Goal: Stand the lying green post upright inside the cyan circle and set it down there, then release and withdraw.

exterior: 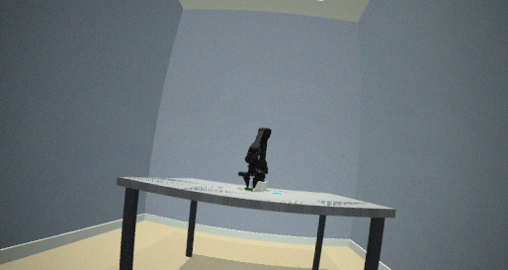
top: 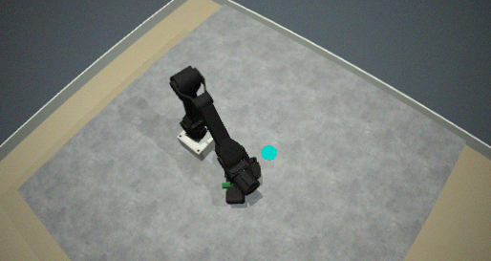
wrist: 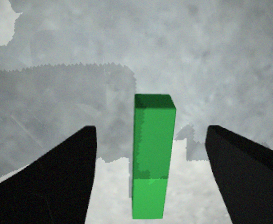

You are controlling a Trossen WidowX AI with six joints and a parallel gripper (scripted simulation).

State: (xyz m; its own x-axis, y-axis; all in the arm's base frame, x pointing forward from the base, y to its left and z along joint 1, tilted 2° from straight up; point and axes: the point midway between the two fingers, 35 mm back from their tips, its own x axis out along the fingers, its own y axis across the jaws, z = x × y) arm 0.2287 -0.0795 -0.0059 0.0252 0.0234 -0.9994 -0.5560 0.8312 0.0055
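Right now the cyan circle is 30 mm ahead of my gripper tip, 170 mm to the left of it and 20 mm below it. Round my gripper tip: green post (20 mm behind, 10 mm to the right, 10 mm below).
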